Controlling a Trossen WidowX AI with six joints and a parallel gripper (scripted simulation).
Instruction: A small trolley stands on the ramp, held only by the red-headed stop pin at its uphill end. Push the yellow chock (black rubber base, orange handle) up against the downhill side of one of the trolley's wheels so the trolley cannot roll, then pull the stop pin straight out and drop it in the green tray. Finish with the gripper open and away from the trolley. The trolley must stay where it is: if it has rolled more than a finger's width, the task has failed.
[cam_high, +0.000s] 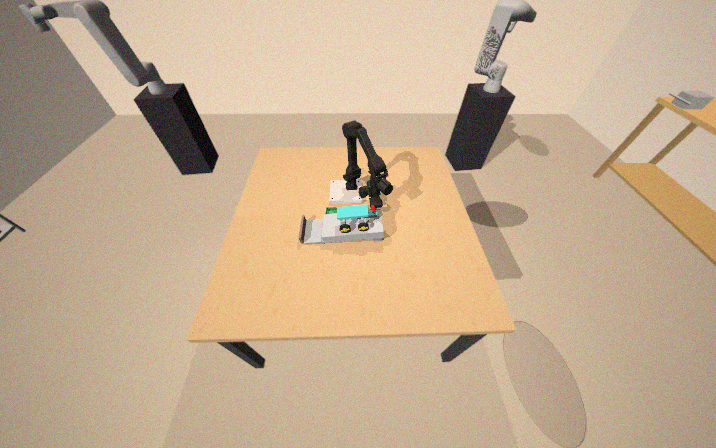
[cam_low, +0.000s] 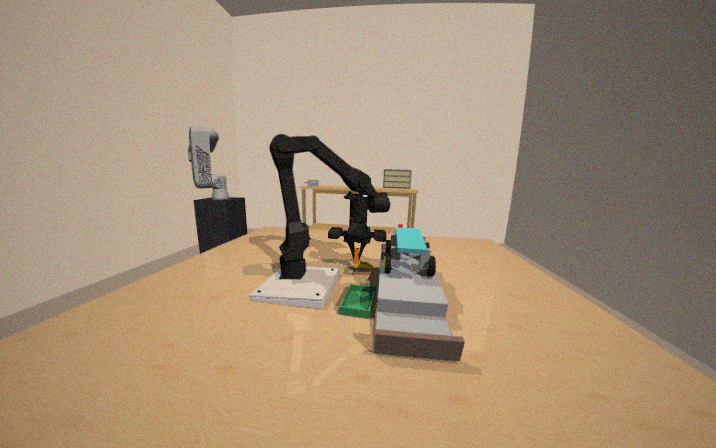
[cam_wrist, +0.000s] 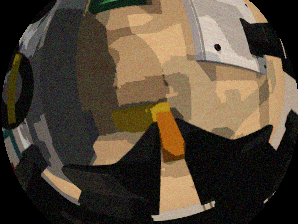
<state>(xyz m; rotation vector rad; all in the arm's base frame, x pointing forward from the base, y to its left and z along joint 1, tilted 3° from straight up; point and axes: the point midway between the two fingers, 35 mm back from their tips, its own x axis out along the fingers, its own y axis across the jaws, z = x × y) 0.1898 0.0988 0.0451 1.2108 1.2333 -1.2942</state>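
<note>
Right now my gripper tip is 1 cm short of the green tray, 21 cm to the left of it and 5 cm above it. The rest, counted from my gripper tip: grey ramp (14 cm ahead, 13 cm to the right, 1 cm above); then red-headed stop pin (13 cm ahead, 2 cm to the right, 9 cm above); then yellow chock (2 cm ahead, 1 cm below).
</note>
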